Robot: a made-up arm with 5 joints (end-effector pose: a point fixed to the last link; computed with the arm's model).
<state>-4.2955 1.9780 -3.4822 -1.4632 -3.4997</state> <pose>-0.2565 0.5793 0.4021 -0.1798 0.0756 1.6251</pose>
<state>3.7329 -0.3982 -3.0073 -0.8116 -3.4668</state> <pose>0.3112 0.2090 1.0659 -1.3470 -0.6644 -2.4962</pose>
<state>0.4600 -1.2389 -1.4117 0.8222 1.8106</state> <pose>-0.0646 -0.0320 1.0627 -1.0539 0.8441 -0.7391</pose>
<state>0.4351 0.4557 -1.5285 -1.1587 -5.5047</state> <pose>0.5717 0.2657 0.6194 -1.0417 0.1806 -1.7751</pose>
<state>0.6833 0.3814 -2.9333 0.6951 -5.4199</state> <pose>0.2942 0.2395 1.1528 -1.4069 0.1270 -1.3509</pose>
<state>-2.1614 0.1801 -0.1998 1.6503 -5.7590</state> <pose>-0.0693 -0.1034 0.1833 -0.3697 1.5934 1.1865</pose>
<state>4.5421 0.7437 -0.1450 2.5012 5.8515</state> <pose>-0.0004 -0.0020 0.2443 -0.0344 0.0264 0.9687</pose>
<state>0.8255 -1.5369 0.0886 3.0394 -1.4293</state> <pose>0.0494 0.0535 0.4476 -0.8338 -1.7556 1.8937</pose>
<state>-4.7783 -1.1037 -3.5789 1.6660 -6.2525</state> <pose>-0.0478 -0.7235 0.5868 -0.1033 -0.0938 -1.6037</pose>
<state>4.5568 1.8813 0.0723 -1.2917 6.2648</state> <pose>0.0283 0.1801 0.2284 -1.6927 1.9424 0.5692</pose>
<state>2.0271 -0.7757 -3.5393 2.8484 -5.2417</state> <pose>0.2257 -0.4598 0.7806 -1.4759 -0.7926 -0.0551</pose>
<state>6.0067 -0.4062 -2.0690 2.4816 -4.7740</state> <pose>0.1852 -0.0525 1.0077 1.9681 -2.4439 -0.0082</pose>
